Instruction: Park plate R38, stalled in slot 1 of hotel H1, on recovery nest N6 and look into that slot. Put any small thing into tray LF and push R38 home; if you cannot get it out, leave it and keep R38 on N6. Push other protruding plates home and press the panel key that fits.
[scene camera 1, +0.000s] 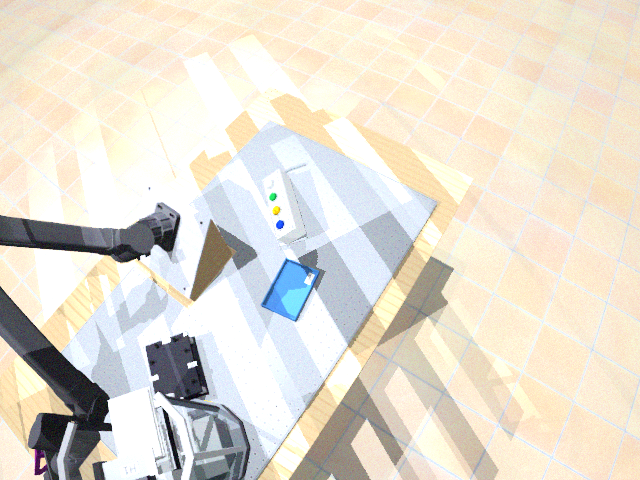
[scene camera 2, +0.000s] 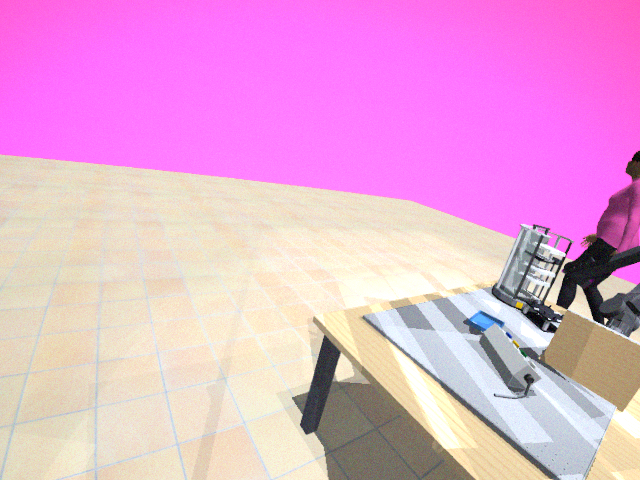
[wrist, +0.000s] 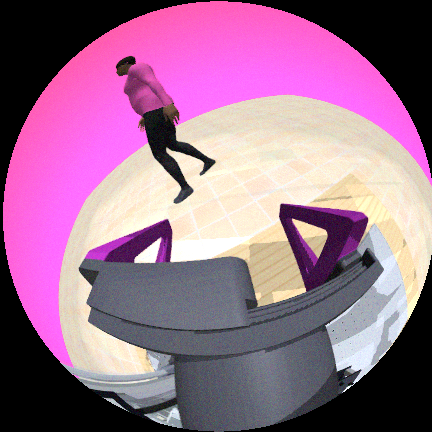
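Pixels of known places: gripper, fingertip midpoint: (wrist: 225, 217); arm's base, origin of the base link: (scene camera 1: 166, 226) (scene camera 2: 608, 344).
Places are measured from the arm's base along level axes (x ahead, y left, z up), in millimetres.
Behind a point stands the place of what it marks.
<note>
My gripper (wrist: 225, 217) @(z 54, x 252, y -655 mm) is open and empty, its purple fingers wide apart over the floor and table edge in the wrist view. In scene camera 1 it is at the lower left, beside the hotel. Hotel H1 (scene camera 1: 131, 431) (scene camera 2: 518, 266) is a white tower with a dark-framed clear guard; its slots and plate R38 cannot be made out. A black nest block (scene camera 1: 173, 366) @(z -76, x 251, y -274 mm) stands beside it, bearing no visible plate; its label is unreadable. The blue tray (scene camera 1: 288, 293) @(z -134, x 359, y 67 mm) (scene camera 2: 484, 320) @(z -134, x 377, y 52 mm) has a small white label inside. The panel (scene camera 1: 292, 210) @(z -61, x 241, y 259 mm) (scene camera 2: 504, 351) @(z -81, x 198, y 309 mm) has green, yellow, blue and whitish keys.
A brown upright board (scene camera 1: 210, 263) @(z -79, x 140, y 1 mm) (scene camera 2: 591, 353) @(z -31, x 23, y 73 mm) stands between the arm's base (scene camera 1: 166, 227) @(z 40, x 34, y -9 mm) and the panel. A cable runs from the panel's end. A person in pink (scene camera 2: 617, 222) (wrist: 145, 92) is on the floor beyond the table. The grey mat (scene camera 1: 356, 289) @(z -136, x 510, y 182 mm) lies on the wooden table.
</note>
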